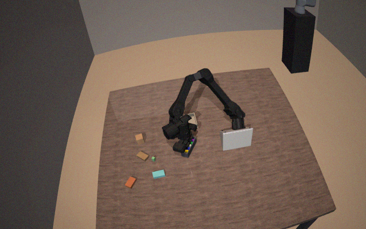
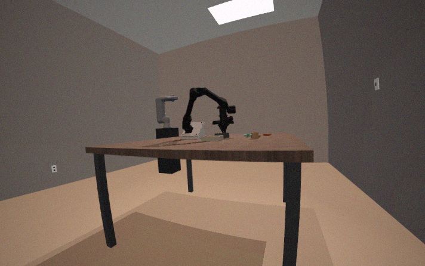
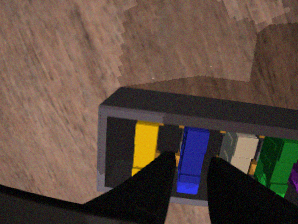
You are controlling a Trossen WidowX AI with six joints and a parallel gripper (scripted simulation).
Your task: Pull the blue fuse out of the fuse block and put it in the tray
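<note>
Right now my gripper tip is 220 mm to the left of the beige tray, 40 mm above it and 20 mm past it. From my gripper tip the other things lie so: blue fuse (10 mm below); green cube (190 mm ahead, 30 mm below, 20 mm to the left); teal block (170 mm ahead, 130 mm to the left, 30 mm below).
</note>
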